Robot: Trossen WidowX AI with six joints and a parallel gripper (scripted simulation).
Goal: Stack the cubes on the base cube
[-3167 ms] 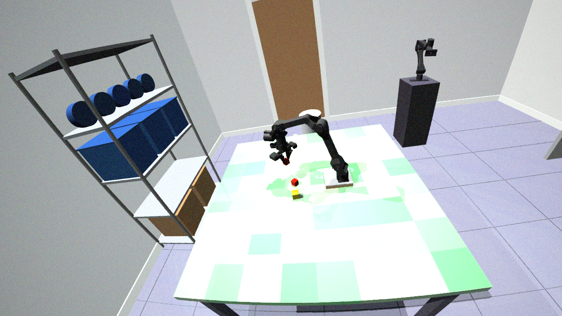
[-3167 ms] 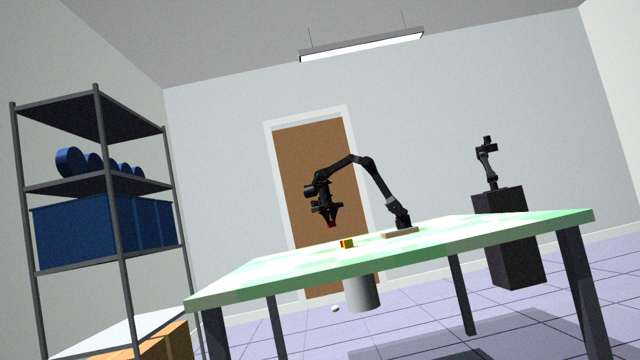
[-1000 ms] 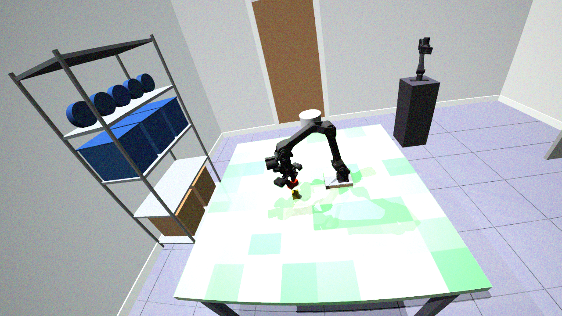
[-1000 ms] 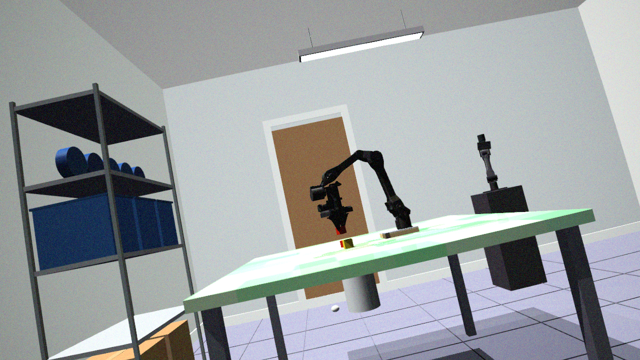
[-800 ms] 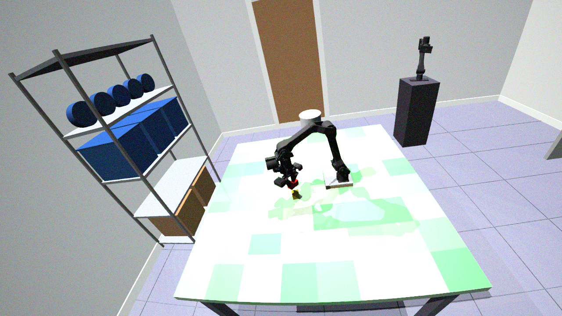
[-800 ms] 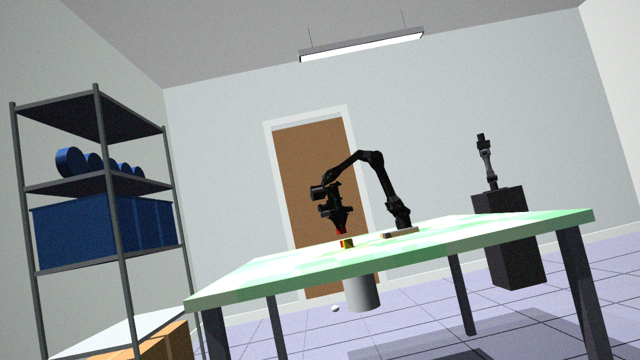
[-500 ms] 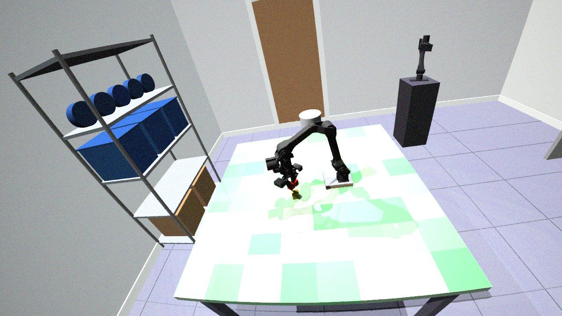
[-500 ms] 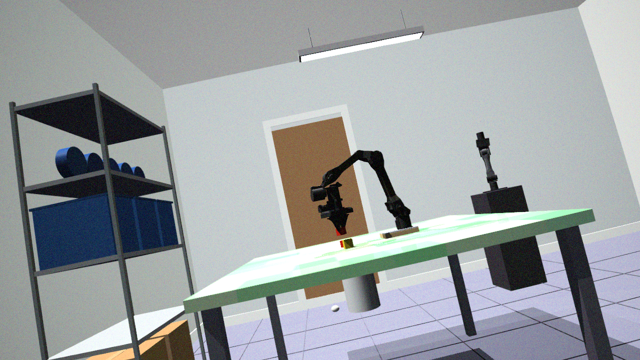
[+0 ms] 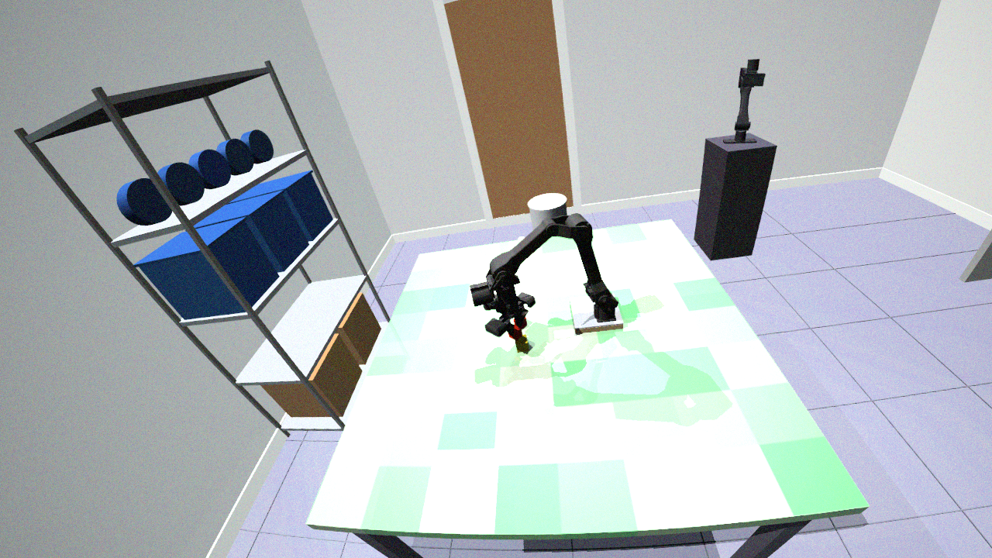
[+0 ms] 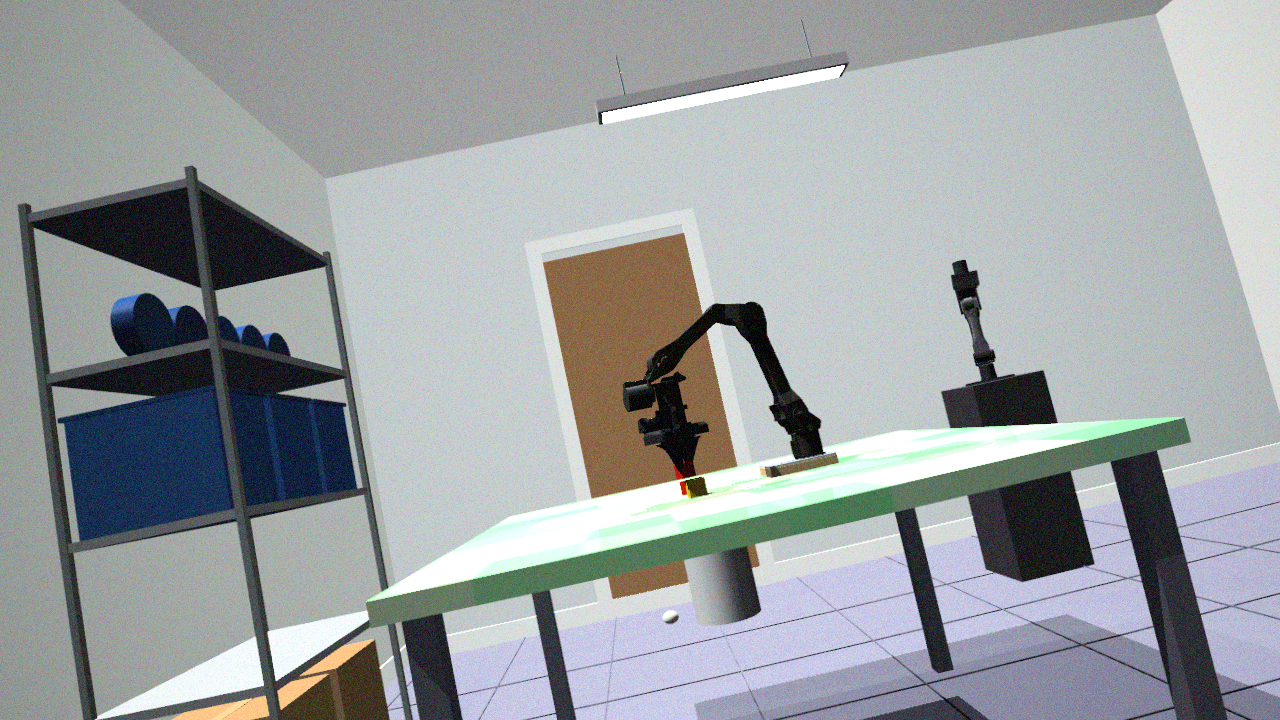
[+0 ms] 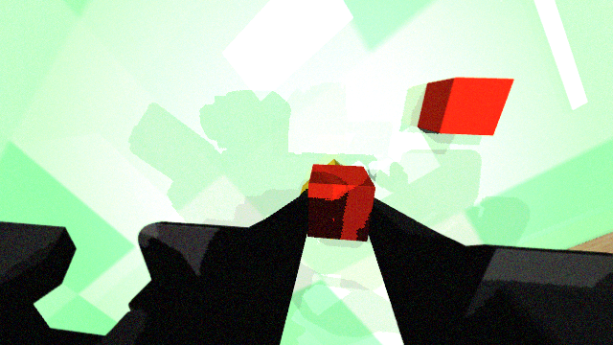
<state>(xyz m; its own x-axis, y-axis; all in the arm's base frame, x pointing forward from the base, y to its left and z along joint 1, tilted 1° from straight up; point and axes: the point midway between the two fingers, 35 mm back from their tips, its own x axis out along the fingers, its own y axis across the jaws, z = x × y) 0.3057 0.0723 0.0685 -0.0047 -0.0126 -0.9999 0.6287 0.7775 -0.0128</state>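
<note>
The yellow base cube lies 20 mm behind my gripper tip, 10 mm to the left of it and 40 mm below it.
</note>
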